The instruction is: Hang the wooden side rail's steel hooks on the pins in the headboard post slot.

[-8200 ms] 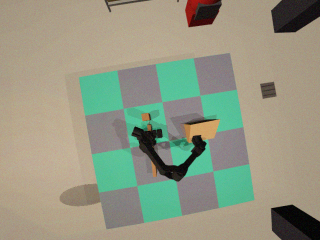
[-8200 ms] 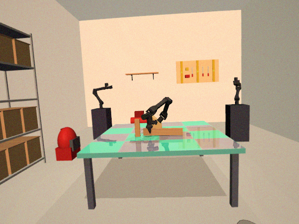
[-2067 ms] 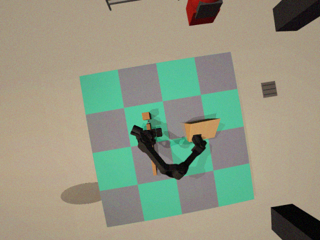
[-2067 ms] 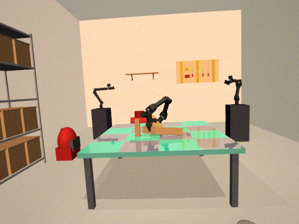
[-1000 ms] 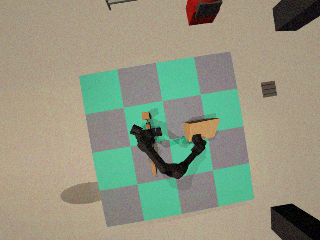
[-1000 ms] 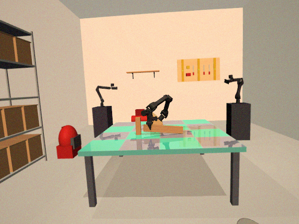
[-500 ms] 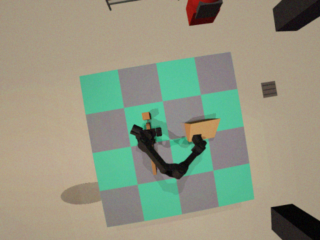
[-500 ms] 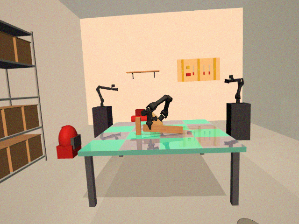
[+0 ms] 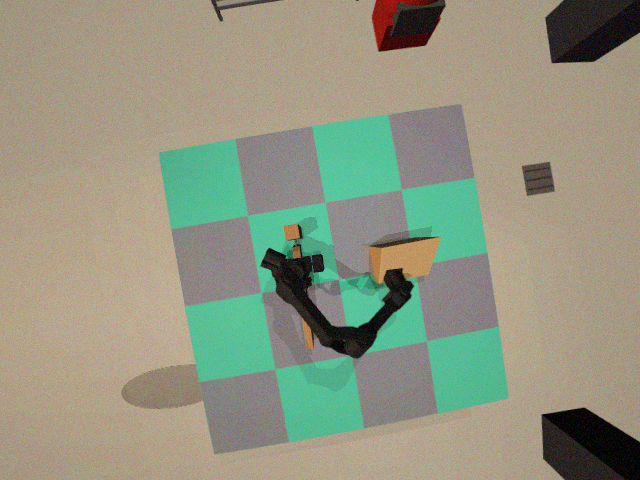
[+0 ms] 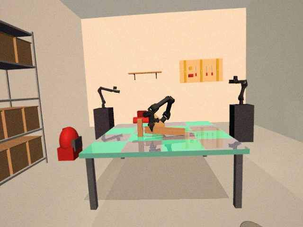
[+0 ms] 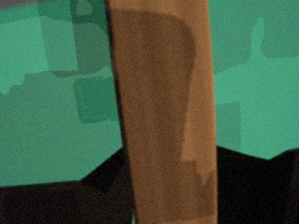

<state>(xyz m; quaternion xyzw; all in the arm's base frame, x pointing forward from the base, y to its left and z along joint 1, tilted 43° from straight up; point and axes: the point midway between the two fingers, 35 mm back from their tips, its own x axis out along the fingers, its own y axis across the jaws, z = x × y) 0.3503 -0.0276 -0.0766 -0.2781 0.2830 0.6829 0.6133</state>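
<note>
Now: gripper tip 10 mm short of the headboard post, 120 mm to the left of it and 40 mm below it.
</note>
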